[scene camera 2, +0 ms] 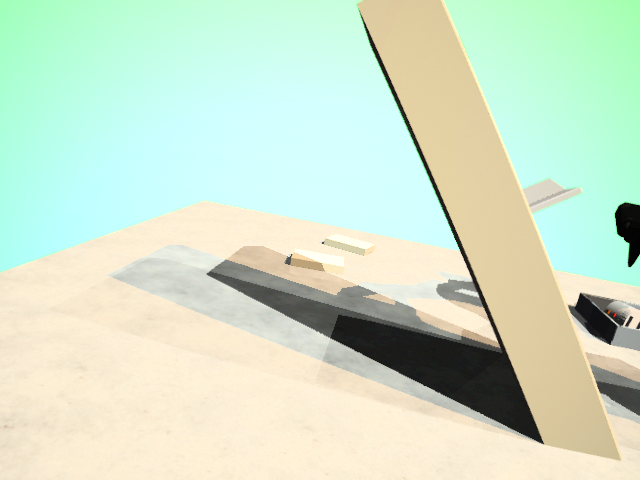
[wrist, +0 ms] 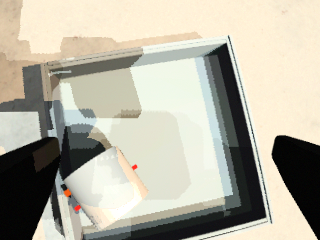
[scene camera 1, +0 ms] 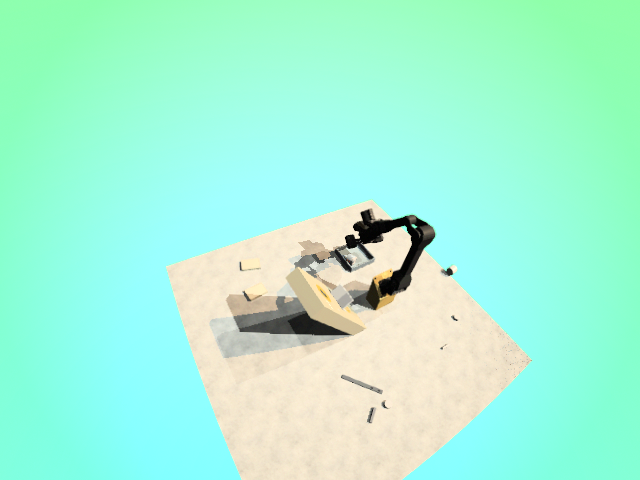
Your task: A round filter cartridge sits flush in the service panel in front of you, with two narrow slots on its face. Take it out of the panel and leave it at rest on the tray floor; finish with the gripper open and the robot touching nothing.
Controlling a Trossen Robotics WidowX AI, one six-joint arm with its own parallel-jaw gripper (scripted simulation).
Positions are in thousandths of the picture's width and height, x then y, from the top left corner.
Scene:
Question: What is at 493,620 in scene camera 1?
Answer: A service panel.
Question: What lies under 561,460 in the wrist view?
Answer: A grey tray.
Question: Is the gripper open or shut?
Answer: Open.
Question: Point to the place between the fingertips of the gripper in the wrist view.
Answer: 533,615

